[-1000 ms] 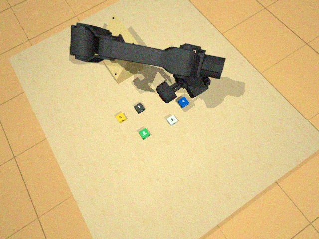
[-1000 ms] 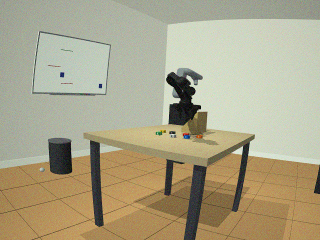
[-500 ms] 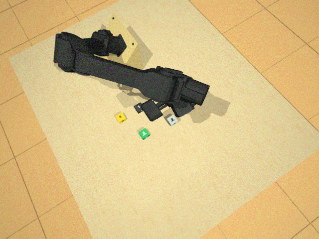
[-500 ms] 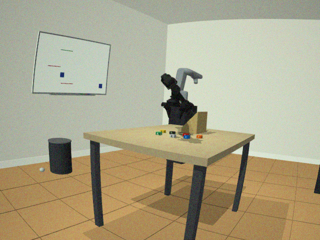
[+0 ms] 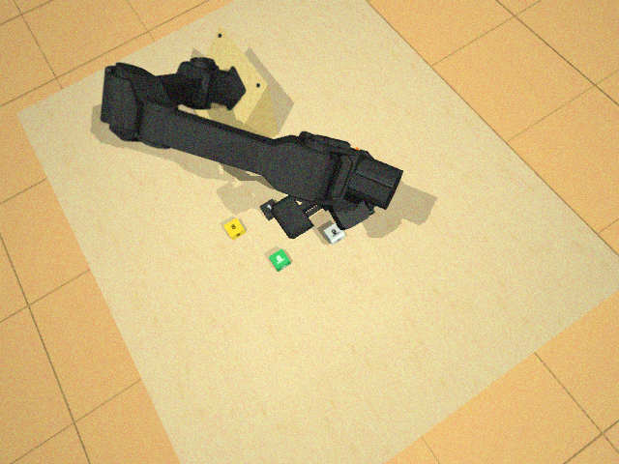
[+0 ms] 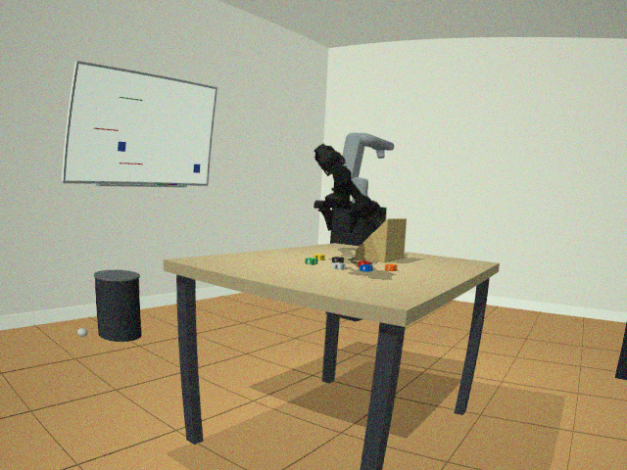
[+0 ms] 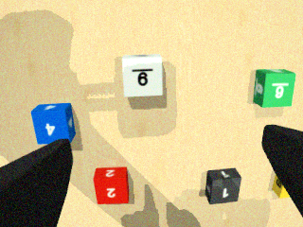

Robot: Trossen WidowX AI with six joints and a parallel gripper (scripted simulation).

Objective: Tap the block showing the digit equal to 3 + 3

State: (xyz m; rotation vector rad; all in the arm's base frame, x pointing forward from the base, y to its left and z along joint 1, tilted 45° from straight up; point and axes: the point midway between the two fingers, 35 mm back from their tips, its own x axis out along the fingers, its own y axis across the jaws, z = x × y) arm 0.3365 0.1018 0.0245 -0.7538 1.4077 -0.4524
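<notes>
Now: the green block 120 mm to the right of my gripper tip, 110 mm below it and 10 mm ahead of it. Also, from my gripper tip: blue block 110 mm below, 90 mm to the left, 50 mm behind; then red block 110 mm below, 110 mm behind, 30 mm to the left; then white block 110 mm below, 10 mm to the left.
</notes>
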